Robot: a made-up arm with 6 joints.
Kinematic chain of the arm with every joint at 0, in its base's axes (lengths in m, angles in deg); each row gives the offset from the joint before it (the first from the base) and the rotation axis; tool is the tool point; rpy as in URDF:
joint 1: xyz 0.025 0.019 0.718 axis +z
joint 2: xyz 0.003 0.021 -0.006 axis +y
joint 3: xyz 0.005 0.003 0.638 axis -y
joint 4: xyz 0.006 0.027 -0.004 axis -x
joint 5: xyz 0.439 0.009 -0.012 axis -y
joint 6: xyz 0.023 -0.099 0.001 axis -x
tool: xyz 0 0.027 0.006 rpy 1.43 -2.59 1.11
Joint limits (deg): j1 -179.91..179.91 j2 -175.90..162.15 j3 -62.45..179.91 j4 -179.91..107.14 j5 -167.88..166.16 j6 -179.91..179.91
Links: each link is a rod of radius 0.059 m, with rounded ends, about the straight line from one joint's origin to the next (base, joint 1, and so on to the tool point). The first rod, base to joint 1, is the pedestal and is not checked.
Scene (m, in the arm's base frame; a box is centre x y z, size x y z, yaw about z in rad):
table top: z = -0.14
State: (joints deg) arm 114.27 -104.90 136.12 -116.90 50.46 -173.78
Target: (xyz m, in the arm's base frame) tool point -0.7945 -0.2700 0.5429
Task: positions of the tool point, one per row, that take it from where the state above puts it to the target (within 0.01 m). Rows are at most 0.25 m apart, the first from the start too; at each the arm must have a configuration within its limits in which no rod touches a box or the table.
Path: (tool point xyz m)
1: 0.0826 -0.9247 0.2591
2: -0.1585 -0.9065 0.3163
3: -0.3843 -0.8216 0.3739
4: -0.5754 -0.6773 0.4311
5: -0.7158 -0.4877 0.4877
6: -0.7945 -0.2700 0.5429

